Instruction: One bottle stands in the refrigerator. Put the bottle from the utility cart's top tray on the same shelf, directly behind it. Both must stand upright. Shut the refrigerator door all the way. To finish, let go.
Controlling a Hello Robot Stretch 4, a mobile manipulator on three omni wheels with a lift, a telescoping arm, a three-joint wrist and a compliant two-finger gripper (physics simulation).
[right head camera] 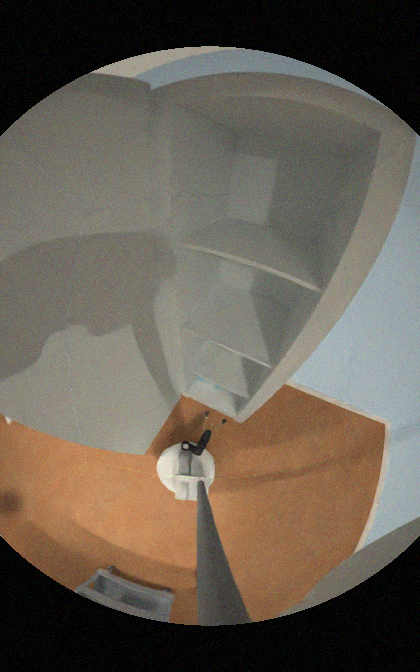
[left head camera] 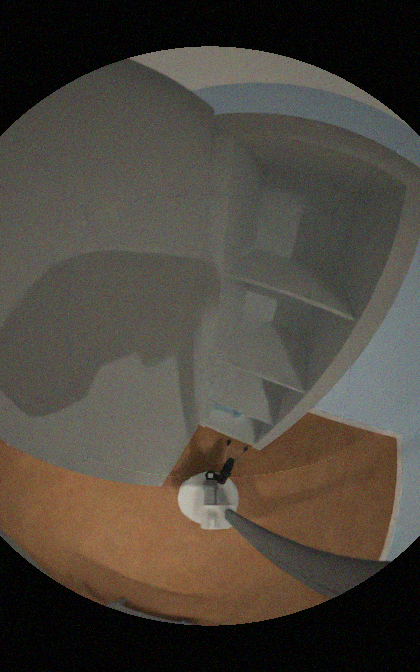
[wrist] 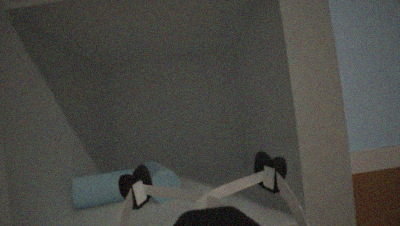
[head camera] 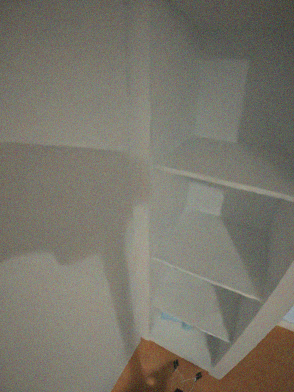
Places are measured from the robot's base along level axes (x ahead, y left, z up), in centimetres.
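Pixels of known places: gripper, between the fingertips: (left head camera: 238, 442) (wrist: 202, 172) (head camera: 188, 365).
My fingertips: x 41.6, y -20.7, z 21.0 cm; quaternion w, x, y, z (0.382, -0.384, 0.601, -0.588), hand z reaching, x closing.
Behind a point stands the place of what it marks.
The refrigerator (head camera: 250, 345) @[x 39.8, y -42.3, z 59.5 cm] (left head camera: 330, 362) @[x 42.6, y -37.1, z 112.1 cm] (right head camera: 310, 345) is open, its door (head camera: 60, 100) @[x 42.7, y 17.2, z 150.5 cm] (left head camera: 100, 200) @[x 32.7, y 22.0, z 153.6 cm] (right head camera: 75, 175) swung wide at the left. Two light blue bottles lie on their sides in its lowest compartment. One bottle (wrist: 95, 191) @[x 72.1, y -9.1, z 13.9 cm] lies crosswise at the left in the wrist view; the other bottle (wrist: 169, 185) @[x 66.4, y -23.9, z 13.2 cm] shows its round end beside it, partly behind a fingertip. I cannot tell which bottle is which. My gripper (head camera: 187, 370) @[x 41.6, y -20.7, z 21.0 cm] (left head camera: 237, 446) @[x 41.6, y -20.7, z 21.0 cm] (right head camera: 215, 417) (wrist: 202, 172) @[x 41.6, y -20.7, z 21.0 cm] is open and empty, just outside the compartment's front.
A grey utility cart (right head camera: 167, 607) stands at the lower left edge of the right head view. The upper shelves (head camera: 225, 183) @[x 54.1, y -17.1, z 129.7 cm] (right head camera: 250, 261) jut above the lowest compartment. A blue wall (left head camera: 380, 360) @[x 64.0, y -121.4, z 86.2 cm] (right head camera: 345, 340) stands right of the refrigerator. Brown floor (right head camera: 290, 450) surrounds my base.
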